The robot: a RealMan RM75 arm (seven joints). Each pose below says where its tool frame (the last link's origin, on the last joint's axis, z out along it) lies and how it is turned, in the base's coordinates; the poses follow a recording.
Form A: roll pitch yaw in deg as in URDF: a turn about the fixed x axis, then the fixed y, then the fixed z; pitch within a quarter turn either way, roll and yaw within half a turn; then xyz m.
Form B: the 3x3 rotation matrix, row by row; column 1 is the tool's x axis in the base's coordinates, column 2 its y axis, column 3 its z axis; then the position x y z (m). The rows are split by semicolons. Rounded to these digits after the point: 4 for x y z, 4 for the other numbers.
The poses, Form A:
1: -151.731, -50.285, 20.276, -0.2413, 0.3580, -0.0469
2: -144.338, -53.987, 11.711, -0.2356, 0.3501, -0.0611
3: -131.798, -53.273, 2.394, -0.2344, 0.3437, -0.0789
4: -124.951, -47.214, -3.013, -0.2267, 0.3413, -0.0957
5: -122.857, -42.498, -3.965, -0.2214, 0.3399, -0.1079
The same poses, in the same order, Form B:
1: 0.5994, 0.6470, 0.4714; 0.2214, -0.6999, 0.6790; 0.7692, -0.3026, -0.5628; -0.2413, 0.3580, -0.0469
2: 0.5757, 0.6267, 0.5252; 0.1193, -0.6998, 0.7043; 0.8089, -0.3428, -0.4777; -0.2356, 0.3501, -0.0611
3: 0.5975, 0.6248, 0.5026; 0.0250, -0.6410, 0.7672; 0.8015, -0.4458, -0.3986; -0.2344, 0.3437, -0.0789
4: 0.6783, 0.5706, 0.4629; -0.0357, -0.6037, 0.7964; 0.7339, -0.5568, -0.3891; -0.2267, 0.3413, -0.0957
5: 0.7355, 0.5286, 0.4237; -0.0510, -0.5805, 0.8127; 0.6756, -0.6194, -0.4000; -0.2214, 0.3399, -0.1079
